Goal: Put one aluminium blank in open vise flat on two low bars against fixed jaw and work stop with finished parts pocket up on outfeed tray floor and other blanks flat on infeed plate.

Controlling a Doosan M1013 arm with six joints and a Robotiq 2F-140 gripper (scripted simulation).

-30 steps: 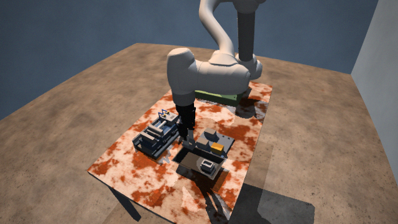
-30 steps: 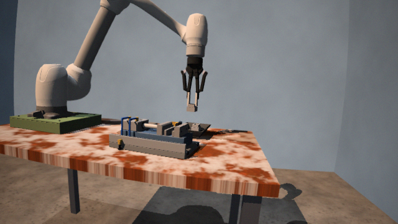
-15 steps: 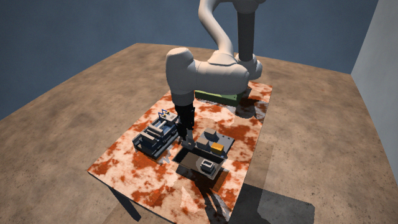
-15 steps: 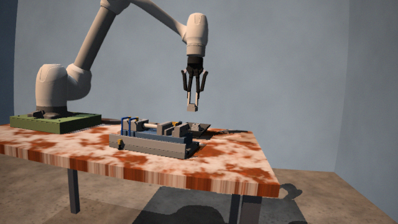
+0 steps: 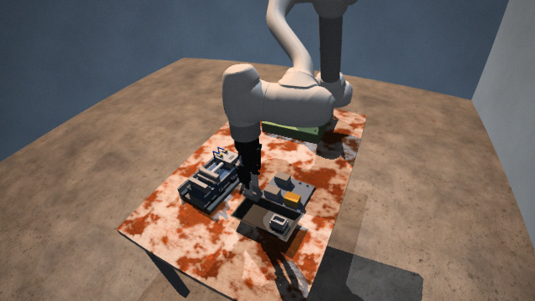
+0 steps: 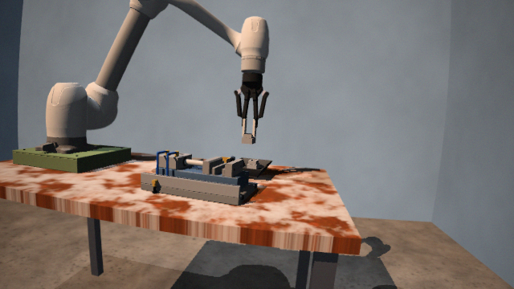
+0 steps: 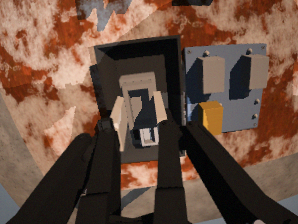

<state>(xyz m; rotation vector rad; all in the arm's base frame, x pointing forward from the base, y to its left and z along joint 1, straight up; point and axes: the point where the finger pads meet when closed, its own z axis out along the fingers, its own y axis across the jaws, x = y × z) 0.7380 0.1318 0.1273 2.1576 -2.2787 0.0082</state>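
Now: the aluminium blank 16 cm below my hand, 12 cm behind it and 1 cm to the left of it. Also, from my hand: brass blank: 16 cm below, 12 cm behind, 10 cm to the left; then infeed plate: 18 cm below, 17 cm behind, 6 cm to the left; then piston rod: 25 cm to the right, 11 cm below, 11 cm behind.
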